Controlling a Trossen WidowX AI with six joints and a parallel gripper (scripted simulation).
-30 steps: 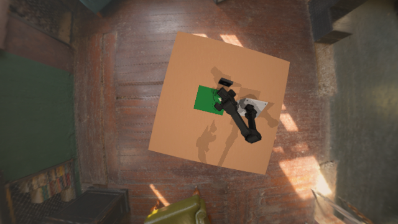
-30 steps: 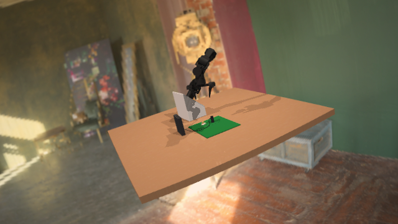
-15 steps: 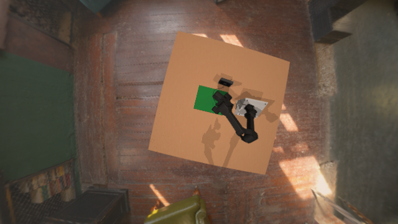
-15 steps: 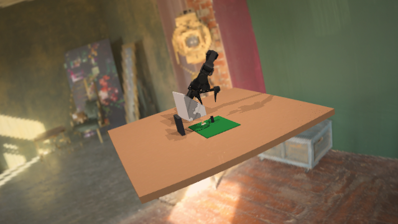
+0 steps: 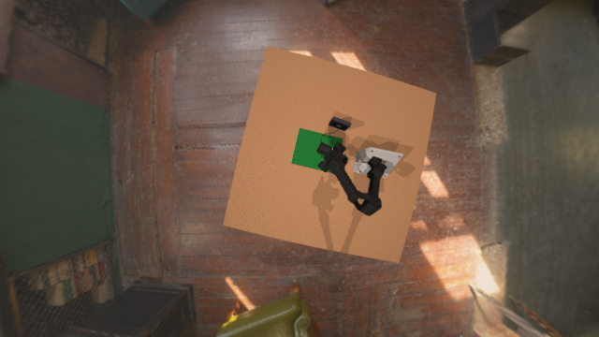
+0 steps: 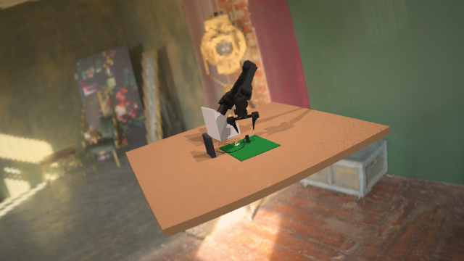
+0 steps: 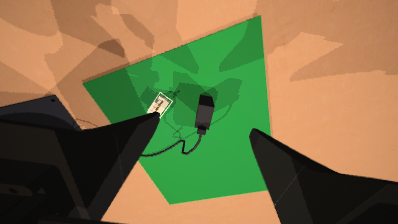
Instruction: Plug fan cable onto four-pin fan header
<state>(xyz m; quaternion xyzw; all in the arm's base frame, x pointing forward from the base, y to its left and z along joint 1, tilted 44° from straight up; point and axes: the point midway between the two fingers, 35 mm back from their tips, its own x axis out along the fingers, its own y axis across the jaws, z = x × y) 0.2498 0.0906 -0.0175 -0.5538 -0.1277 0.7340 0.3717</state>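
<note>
The black fan plug is 10 mm ahead of my gripper tip and 40 mm below it. Also, from my gripper tip: black fan 220 mm to the right, 10 mm below; then green board 80 mm ahead, 30 mm to the right, 80 mm below.
</note>
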